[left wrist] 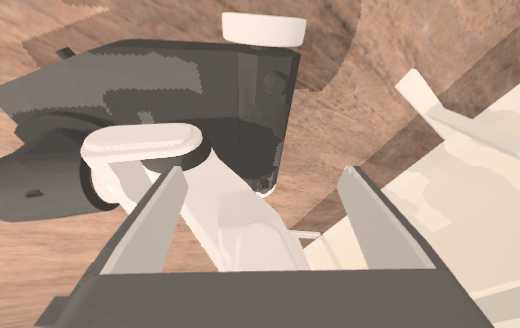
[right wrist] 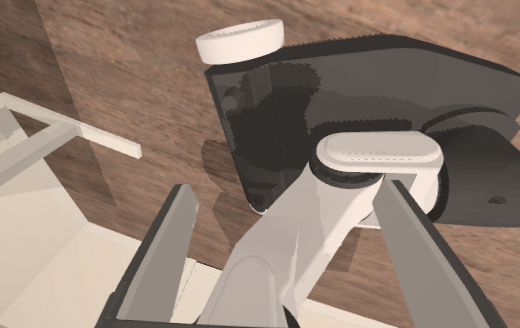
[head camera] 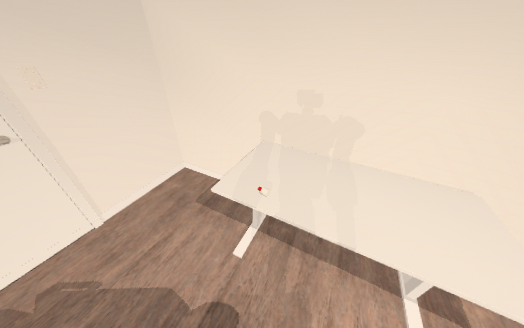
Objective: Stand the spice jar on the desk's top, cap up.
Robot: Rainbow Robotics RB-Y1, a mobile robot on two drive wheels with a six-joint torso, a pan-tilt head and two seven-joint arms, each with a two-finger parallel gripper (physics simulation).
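Places are measured from the robot's base along level axes (x ahead, y left, z up), in centimetres.
Pixels of known places: left gripper, fingertip midpoint: (left wrist: 263, 176); right gripper, fingertip midpoint: (right wrist: 282, 193).
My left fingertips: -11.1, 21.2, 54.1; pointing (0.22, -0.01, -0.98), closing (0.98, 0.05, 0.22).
Observation:
Behind a point stands the place of what it marks, as x, y, z.
The spice jar (head camera: 264, 191) @(62.7, -6.0, 75.9), small and whitish with a red cap, lies on its side on the white desk (head camera: 400, 215) @(49.8, -80.7, 72.1), near the desk's left end in the head view. Its cap points to the left. My left gripper (left wrist: 263, 176) @(-11.1, 21.2, 54.1) is open with no object between its fingers. My right gripper (right wrist: 282, 193) @(-15.7, -25.1, 53.7) is open with no object between its fingers. Neither gripper shows in the head view, and the jar does not show in either wrist view. Both grippers are away from the jar.
The desk stands by the back wall (head camera: 225, 75) @(156.3, 27.2, 123.0), its legs (head camera: 248, 240) on the brown wood floor (head camera: 165, 240) @(78.8, 77.2, 0.1). A white door (head camera: 35, 200) @(78.6, 150.7, 49.5) is at the left. My dark wheeled base (left wrist: 210, 90) @(-14.4, 14.4, 16.9) (right wrist: 350, 90) @(-23.9, -15.4, 17.0) shows beside the grippers in both wrist views.

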